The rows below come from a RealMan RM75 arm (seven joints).
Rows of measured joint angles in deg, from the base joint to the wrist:
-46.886 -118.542 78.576 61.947 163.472 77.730 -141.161
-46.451 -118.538 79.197 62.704 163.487 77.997 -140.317
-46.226 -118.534 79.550 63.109 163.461 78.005 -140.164
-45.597 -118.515 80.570 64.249 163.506 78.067 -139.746
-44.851 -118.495 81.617 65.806 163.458 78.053 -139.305
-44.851 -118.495 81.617 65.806 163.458 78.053 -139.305
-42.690 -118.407 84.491 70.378 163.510 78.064 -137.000
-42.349 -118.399 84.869 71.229 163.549 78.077 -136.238
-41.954 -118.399 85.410 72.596 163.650 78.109 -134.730
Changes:
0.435 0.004 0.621 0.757 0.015 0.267 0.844
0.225 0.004 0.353 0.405 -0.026 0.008 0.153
0.629 0.019 1.020 1.140 0.045 0.062 0.418
0.746 0.020 1.047 1.557 -0.048 -0.014 0.441
0.000 0.000 0.000 0.000 0.000 0.000 0.000
2.161 0.088 2.874 4.572 0.052 0.011 2.305
0.341 0.008 0.378 0.851 0.039 0.013 0.762
0.395 0.000 0.541 1.367 0.101 0.032 1.508

